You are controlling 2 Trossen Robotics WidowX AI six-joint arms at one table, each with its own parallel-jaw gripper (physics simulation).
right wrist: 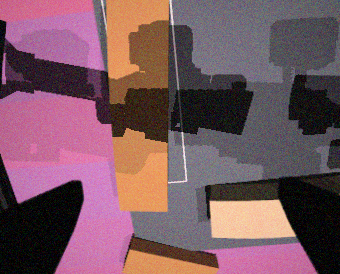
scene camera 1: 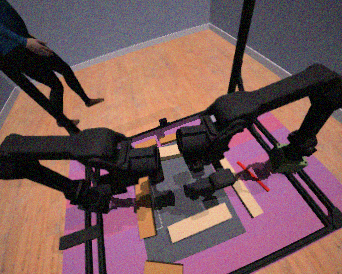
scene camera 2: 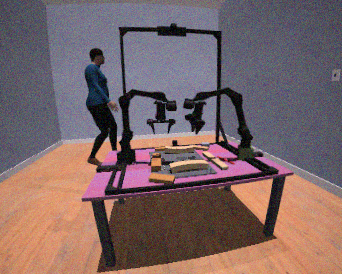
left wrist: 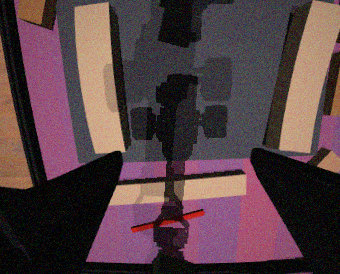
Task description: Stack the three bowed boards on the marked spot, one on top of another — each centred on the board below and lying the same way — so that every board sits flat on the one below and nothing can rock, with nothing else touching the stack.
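Seen in the pictures: left gripper, fingertip midpoint: [scene camera 1: 204,169] [scene camera 2: 194,133] [left wrist: 186,155]; right gripper, fingertip midpoint: [right wrist: 181,188] [scene camera 1: 140,187] [scene camera 2: 161,134]; left arm's base, origin of the base link: [scene camera 1: 291,153] [scene camera 2: 245,146]; right arm's base, origin of the base link: [scene camera 1: 91,197] [scene camera 2: 126,151].
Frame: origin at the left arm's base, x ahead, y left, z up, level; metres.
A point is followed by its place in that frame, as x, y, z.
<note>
An orange bowed board [scene camera 1: 146,225] {0.584, 0.320, -0.043} [scene camera 2: 156,163] {0.580, 0.332, -0.045} [right wrist: 142,192] {0.584, 0.329, -0.045} lies on the marked spot, whose white outline shows beside it in the right wrist view. A pale bowed board [scene camera 1: 200,223] {0.377, 0.290, -0.036} [scene camera 2: 190,166] {0.365, 0.310, -0.055} [left wrist: 95,75] {0.389, 0.291, -0.036} [right wrist: 250,220] {0.445, 0.318, -0.040} lies at the near side of the grey mat [scene camera 1: 225,241] {0.281, 0.339, -0.092}. Another pale bowed board [scene camera 1: 170,151] {0.530, -0.016, -0.045} [scene camera 2: 180,149] {0.499, -0.005, -0.053} [left wrist: 310,75] {0.525, -0.027, -0.046} lies at the mat's far side. My left gripper [scene camera 2: 197,130] {0.368, 0.136, 0.117} [left wrist: 186,155] {0.368, 0.136, 0.117} is open, empty and high above the mat. My right gripper [scene camera 2: 161,131] {0.581, 0.215, 0.119} [right wrist: 181,188] {0.581, 0.215, 0.119} is open, empty and high above the boards. Scene camera 1 mostly hides the fingertips.
A straight pale board [scene camera 1: 248,197] {0.183, 0.174, -0.070} [left wrist: 215,188] {0.274, 0.017, -0.070} lies right of the mat in scene camera 1, near a red stick [scene camera 1: 260,183] {0.118, 0.107, -0.086} [scene camera 2: 227,160] {0.132, 0.090, -0.085} [left wrist: 195,215] {0.190, 0.019, -0.086}. An orange block [scene camera 1: 164,268] {0.497, 0.446, -0.065} [scene camera 2: 162,178] {0.493, 0.474, -0.067} [right wrist: 170,261] {0.508, 0.439, -0.064} lies at the near edge. More orange blocks lie at the far side. Black rails edge the table.
</note>
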